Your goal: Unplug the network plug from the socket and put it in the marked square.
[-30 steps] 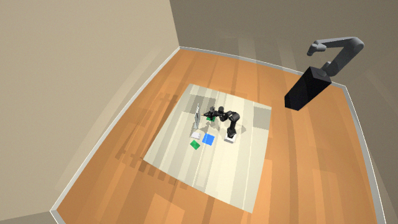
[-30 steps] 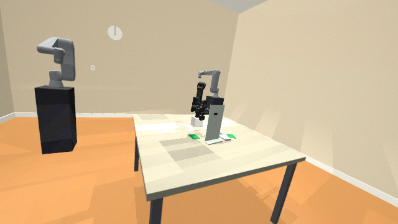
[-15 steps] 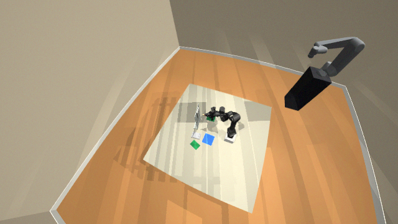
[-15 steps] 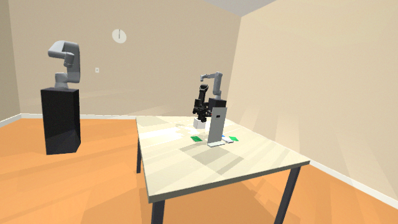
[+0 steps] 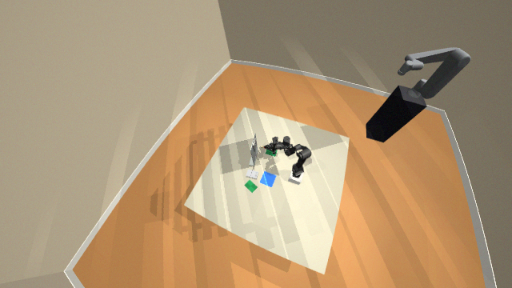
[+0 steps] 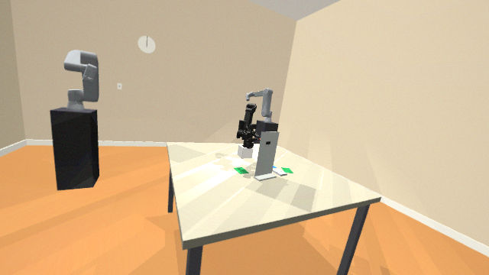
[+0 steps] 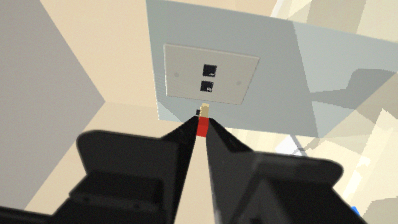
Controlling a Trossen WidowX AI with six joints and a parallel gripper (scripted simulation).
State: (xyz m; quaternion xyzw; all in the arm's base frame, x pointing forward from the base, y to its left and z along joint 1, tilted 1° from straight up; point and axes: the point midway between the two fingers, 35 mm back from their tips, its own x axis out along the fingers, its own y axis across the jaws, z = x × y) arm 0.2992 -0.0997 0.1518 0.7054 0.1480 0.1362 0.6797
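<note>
The blue square lies 10 cm behind my gripper tip, 18 cm to the left of it and 25 cm below it. From my gripper tip the other things lie so: green patch: 3 cm ahead, 29 cm to the left, 25 cm below; then network plug: 1 cm ahead; then upright grey panel: 9 cm ahead, 1 cm to the left, 11 cm below.
</note>
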